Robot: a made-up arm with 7 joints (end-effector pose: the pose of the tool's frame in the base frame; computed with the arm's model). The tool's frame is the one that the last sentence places. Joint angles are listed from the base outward.
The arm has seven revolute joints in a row. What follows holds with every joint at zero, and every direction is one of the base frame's.
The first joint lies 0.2 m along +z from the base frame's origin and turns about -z.
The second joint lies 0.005 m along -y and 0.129 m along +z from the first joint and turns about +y.
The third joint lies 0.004 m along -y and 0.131 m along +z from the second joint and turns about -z.
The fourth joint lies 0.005 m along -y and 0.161 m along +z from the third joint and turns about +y.
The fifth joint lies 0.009 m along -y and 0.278 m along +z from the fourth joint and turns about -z.
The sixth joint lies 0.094 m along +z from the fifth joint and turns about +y.
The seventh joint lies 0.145 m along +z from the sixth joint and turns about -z.
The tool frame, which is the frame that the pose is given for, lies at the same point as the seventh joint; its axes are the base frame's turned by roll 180, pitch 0 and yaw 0 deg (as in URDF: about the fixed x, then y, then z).
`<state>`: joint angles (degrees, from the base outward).
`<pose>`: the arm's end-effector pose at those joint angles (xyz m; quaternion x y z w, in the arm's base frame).
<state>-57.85 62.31 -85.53 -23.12 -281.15 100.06 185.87</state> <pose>0.4400 0.4532 0.4895 0.1838 -0.1071 0.3641 0.9068</pose>
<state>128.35 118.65 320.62 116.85 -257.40 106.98 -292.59</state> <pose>0.0619 -0.0359 -0.0445 -0.1306 0.4509 -0.6820 0.5608</pose>
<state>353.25 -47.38 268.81 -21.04 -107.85 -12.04 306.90</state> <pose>-0.5134 -0.2459 0.8879 -0.6569 0.6786 -0.0556 0.3238</pose>
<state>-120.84 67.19 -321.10 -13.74 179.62 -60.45 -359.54</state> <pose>-0.3310 0.6129 0.6161 0.2852 -0.5374 0.7189 0.3361</pose>
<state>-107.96 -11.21 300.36 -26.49 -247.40 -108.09 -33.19</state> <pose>0.1160 -0.2388 0.8970 -0.5748 -0.2499 -0.7088 0.3237</pose>
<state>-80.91 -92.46 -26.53 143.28 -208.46 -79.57 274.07</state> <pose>-0.0840 0.1125 0.4323 0.3846 -0.0181 0.1039 0.9170</pose>
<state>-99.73 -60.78 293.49 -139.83 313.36 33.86 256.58</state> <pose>0.3248 0.0072 0.1443 -0.3008 -0.0936 0.9400 0.1312</pose>
